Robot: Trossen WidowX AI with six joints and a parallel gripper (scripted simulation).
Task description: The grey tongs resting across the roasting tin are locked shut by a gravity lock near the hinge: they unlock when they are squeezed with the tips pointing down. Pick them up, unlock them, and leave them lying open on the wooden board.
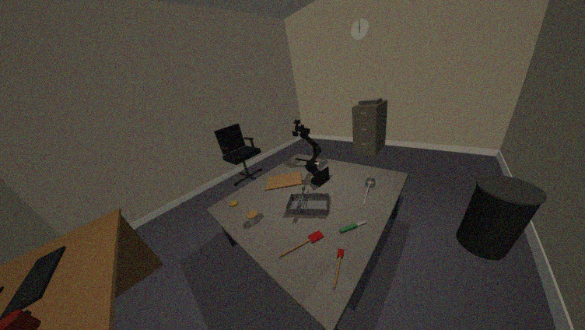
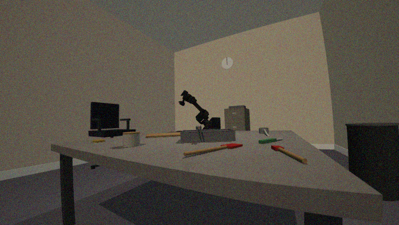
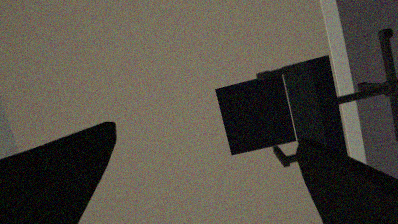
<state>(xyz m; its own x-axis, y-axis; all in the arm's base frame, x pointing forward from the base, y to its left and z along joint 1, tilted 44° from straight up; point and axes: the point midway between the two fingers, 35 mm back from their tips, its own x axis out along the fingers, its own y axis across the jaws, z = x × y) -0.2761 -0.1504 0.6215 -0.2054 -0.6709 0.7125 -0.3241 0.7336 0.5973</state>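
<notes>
My gripper tip is now 600 mm short of the roasting tin, 740 mm to the right of it and 380 mm above it. Also, from my gripper tip: yellow disc 990 mm ahead, 170 mm to the left, 400 mm below; wooden board 470 mm ahead, 280 mm to the left, 400 mm below; green-handled tool 570 mm ahead, 1100 mm to the left, 400 mm below.
</notes>
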